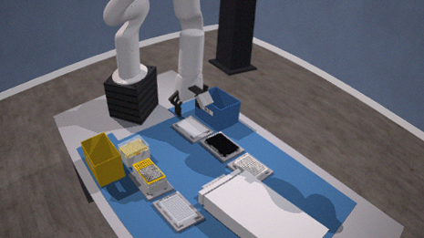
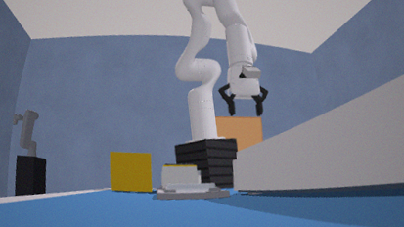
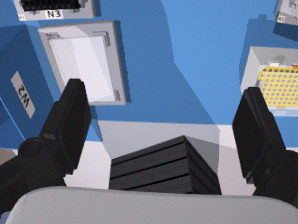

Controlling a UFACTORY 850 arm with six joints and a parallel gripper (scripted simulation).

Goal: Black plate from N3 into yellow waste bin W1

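The black plate lies 220 mm below my hand, 160 mm to the left of it and 20 mm ahead of it. Round my hand: yellow-rimmed tip box (220 mm to the right, 180 mm below, 60 mm ahead); blue bin (260 mm to the left, 200 mm below, 180 mm behind); grey nest (230 mm below, 160 mm to the left, 20 mm ahead).
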